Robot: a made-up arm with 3 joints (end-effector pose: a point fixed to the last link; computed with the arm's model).
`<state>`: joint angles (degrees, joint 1 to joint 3).
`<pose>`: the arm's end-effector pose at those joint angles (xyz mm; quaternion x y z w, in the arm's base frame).
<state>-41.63 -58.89 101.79</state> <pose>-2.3 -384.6 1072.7 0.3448 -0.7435 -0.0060 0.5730</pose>
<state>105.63 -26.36 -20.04</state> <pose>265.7 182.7 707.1 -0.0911 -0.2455 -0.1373 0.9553</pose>
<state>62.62 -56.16 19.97</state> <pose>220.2 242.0 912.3 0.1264 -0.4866 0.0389 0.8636</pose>
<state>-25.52 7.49 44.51</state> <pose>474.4 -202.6 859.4 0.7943 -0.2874 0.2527 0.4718</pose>
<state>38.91 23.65 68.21</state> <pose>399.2 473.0 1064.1 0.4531 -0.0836 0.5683 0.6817</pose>
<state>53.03 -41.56 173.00</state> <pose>-387.5 760.0 583.4 -0.3178 -0.3164 0.8782 0.1664</pose>
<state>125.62 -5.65 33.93</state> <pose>461.7 596.2 409.2 -0.3059 0.0443 0.2919 0.9051</pose>
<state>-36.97 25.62 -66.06</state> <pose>99.4 53.4 179.4 0.6776 0.5586 -0.0710 0.4731</pose>
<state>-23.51 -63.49 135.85</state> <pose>-129.3 90.6 1288.8 0.0000 -0.7675 0.2667 0.5830</pose>
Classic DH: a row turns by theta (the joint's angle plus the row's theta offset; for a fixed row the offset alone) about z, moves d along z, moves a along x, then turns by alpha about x. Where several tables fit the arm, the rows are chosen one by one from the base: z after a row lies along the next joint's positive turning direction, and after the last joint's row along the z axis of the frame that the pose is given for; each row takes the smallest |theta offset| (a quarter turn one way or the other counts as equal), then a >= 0, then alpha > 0; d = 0 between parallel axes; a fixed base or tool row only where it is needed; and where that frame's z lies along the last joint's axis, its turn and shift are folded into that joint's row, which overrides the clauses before.
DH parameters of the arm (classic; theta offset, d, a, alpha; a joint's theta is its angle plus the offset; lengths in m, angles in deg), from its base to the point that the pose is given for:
base (fixed): 90 0.477 0.144 -90
joint 1: 0 -0.205 -0.01 90
joint 2: 90 0.311 0.21 -90
joint 3: -22.73 0 -0.4944 0
tool (fixed): -157.27 0.172 0 0

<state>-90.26 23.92 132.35</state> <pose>-69.0 -631.2 153.8 -0.3947 0.8951 -0.0817 0.1905</pose>
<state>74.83 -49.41 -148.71</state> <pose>-380.3 480.1 144.6 0.4313 0.0037 -0.8820 0.1897</pose>
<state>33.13 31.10 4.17</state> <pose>515.3 208.2 618.6 0.4670 0.2189 0.1584 0.8420</pose>
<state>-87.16 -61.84 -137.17</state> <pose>-264.9 28.0 986.7 -0.3250 -0.7938 0.2073 0.4705</pose>
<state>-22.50 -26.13 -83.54</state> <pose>-183.6 196.5 321.7 0.6877 0.4459 -0.5007 0.2784</pose>
